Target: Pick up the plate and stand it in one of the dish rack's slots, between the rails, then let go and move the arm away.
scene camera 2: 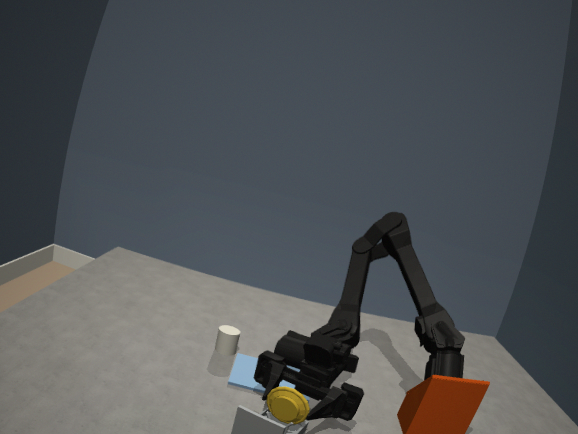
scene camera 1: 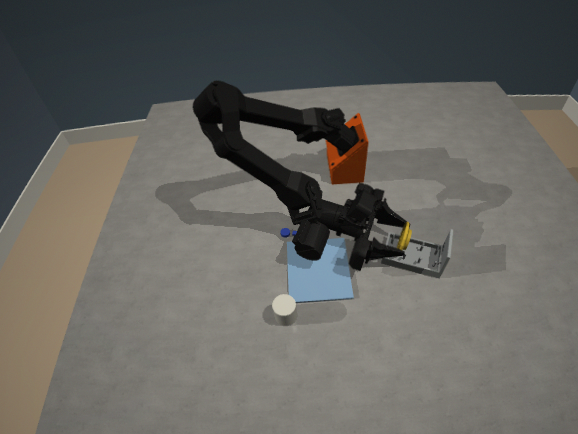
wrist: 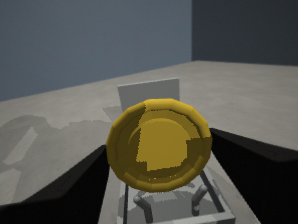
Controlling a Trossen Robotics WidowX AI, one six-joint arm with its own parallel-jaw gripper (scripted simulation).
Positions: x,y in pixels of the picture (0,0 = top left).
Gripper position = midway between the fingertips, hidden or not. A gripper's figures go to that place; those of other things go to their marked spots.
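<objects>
A light blue mat (scene camera 2: 243,371) is there, and I find it 0.87 m from the lens. My own gripper (scene camera 2: 285,408) is at 0.69 m from the lens.
</objects>
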